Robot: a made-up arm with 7 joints. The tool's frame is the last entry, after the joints. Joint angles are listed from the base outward. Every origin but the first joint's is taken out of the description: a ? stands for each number. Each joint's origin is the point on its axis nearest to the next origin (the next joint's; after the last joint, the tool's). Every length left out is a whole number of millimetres.
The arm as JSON. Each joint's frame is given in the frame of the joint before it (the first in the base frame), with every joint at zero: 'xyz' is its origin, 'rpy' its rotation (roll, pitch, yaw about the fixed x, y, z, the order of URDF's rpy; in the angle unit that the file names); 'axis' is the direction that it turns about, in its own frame. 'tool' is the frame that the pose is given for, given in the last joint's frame.
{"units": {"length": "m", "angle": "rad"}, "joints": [
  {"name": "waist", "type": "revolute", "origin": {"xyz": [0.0, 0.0, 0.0], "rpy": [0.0, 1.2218, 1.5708]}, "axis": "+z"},
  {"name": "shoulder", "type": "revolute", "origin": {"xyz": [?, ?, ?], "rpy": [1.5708, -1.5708, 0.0]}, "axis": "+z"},
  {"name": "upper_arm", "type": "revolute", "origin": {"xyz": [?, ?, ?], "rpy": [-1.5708, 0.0, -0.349]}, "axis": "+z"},
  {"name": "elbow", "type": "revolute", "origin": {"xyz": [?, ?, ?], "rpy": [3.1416, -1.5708, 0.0]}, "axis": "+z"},
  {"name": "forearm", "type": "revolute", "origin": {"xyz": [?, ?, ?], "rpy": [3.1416, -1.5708, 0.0]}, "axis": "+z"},
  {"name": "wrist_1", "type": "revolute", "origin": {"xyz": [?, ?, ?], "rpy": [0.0, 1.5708, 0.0]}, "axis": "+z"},
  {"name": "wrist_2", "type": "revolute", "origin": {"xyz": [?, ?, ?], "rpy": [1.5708, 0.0, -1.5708]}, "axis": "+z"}
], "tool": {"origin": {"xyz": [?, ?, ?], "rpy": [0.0, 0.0, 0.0]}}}
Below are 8 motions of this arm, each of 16 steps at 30 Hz.
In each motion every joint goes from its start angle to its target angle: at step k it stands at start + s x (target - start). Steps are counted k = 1, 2, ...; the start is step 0. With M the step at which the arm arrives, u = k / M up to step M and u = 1 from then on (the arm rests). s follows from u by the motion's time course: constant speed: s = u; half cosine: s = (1 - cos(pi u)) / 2; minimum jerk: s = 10 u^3 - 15 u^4 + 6 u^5.
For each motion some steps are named. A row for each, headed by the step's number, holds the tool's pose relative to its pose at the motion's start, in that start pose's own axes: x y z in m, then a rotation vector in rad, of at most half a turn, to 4 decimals.
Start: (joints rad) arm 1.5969 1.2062 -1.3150 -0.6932 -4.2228 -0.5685 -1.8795
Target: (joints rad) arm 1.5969 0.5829 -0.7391 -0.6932 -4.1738 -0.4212 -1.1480
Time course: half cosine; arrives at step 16
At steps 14, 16:
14: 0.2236 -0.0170 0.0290 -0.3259 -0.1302 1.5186
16: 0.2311 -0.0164 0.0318 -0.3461 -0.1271 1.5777

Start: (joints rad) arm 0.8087 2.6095 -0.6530 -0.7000 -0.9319 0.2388 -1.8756
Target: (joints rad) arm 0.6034 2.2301 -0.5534 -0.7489 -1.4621 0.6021 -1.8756
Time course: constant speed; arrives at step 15
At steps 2, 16:
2: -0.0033 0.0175 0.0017 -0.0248 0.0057 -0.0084
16: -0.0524 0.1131 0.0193 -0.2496 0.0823 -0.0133

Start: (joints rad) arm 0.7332 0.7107 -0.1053 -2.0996 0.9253 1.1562 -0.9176
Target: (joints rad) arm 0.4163 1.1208 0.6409 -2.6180 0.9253 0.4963 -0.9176
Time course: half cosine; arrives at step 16
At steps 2, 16:
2: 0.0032 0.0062 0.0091 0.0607 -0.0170 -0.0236
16: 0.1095 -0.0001 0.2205 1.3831 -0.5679 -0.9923

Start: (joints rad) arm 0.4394 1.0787 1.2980 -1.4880 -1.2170 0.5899 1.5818
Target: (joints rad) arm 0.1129 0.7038 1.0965 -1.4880 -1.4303 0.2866 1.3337
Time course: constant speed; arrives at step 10
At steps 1, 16:
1: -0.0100 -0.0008 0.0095 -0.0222 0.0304 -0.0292
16: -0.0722 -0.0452 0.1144 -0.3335 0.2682 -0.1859

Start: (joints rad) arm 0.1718 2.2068 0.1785 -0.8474 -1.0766 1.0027 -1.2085
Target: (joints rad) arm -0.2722 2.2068 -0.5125 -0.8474 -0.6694 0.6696 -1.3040
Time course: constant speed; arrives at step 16
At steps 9, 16:
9: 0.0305 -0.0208 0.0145 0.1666 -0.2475 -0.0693
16: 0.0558 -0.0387 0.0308 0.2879 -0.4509 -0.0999

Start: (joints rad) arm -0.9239 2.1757 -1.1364 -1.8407 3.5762 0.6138 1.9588
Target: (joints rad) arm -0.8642 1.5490 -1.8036 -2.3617 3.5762 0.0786 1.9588
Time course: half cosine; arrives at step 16
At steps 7, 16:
7: 0.1157 -0.0175 -0.0609 -0.0177 -0.2905 0.3515
16: 0.2652 0.0451 -0.0816 -0.0250 -0.8458 0.7341

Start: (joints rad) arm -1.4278 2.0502 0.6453 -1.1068 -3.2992 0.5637 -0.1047
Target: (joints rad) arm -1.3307 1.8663 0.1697 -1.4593 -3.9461 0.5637 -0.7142
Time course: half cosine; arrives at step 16
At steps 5, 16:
5: -0.0197 0.0349 -0.0037 0.1668 0.1161 -0.2125
16: -0.1122 0.1486 0.0183 0.4264 0.7769 -0.8742

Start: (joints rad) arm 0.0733 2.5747 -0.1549 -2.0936 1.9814 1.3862 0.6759
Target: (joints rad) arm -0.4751 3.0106 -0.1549 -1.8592 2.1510 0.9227 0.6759
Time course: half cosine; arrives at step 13
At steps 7, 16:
7: -0.0458 0.0365 0.1057 -0.1126 -0.5769 0.2232
16: -0.1201 0.0606 0.1727 -0.1937 -1.0629 0.3745

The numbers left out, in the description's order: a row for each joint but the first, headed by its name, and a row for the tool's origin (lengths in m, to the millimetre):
shoulder: 0.0 0.0 0.0
upper_arm: -0.077 -0.213 0.0
elbow: 0.0 -0.025 0.0
forearm: -0.217 -0.026 0.0
wrist_1: 0.0 0.0 0.0
wrist_2: 0.0 0.0 0.0
tool: 0.0 0.0 0.0

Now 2 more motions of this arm.
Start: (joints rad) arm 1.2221 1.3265 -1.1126 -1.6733 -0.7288 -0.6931 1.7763
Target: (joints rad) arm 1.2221 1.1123 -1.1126 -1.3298 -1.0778 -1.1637 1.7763
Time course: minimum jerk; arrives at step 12
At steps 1, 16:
1: -0.0002 0.0002 -0.0001 -0.0015 0.0015 -0.0007
16: -0.0315 0.0326 -0.0271 -0.3140 0.3500 -0.0539

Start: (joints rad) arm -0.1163 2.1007 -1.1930 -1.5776 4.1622 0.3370 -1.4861
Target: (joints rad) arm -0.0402 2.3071 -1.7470 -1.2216 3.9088 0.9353 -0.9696
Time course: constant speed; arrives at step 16
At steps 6, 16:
6: 0.0192 0.0467 0.0508 0.0882 0.0081 0.0554
16: 0.0532 0.0841 0.1655 0.2880 0.0990 0.1826

